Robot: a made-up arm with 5 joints.
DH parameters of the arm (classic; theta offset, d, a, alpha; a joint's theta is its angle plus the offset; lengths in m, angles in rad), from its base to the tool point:
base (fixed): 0 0.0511 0 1.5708
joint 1: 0 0.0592 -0.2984 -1.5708
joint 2: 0 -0.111 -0.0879 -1.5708
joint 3: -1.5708 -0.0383 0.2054 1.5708
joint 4: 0 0.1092 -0.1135 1.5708
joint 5: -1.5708 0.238 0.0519 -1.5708
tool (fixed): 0 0.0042 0 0
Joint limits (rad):
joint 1: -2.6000..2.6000
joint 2: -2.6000..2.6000
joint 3: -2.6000..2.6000
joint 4: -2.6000..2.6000
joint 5: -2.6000..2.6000
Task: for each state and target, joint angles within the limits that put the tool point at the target. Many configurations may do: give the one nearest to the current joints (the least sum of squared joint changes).
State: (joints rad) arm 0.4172 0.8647 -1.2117 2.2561 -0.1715
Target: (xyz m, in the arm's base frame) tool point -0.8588 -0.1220 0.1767
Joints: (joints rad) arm -0.2724 0.1161 -1.4422 2.2278 -0.4375
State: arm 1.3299 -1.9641 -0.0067 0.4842 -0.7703
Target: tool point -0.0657 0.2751 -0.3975
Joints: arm 1.5158 -2.1766 -0.1815 0.4221 -0.8175
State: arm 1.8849 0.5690 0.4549 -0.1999 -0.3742
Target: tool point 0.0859 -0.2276 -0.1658
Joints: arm 1.2876 1.4541 0.2091 -0.7332 -0.2599
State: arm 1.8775 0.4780 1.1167 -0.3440 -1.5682
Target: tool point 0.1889 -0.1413 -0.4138
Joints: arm 1.8547 0.0994 1.1343 -0.8824 -1.5715
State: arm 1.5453 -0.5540 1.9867 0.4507 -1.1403
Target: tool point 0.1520 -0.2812 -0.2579
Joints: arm 1.9221 -0.0076 2.2877 -0.2820 -1.1936
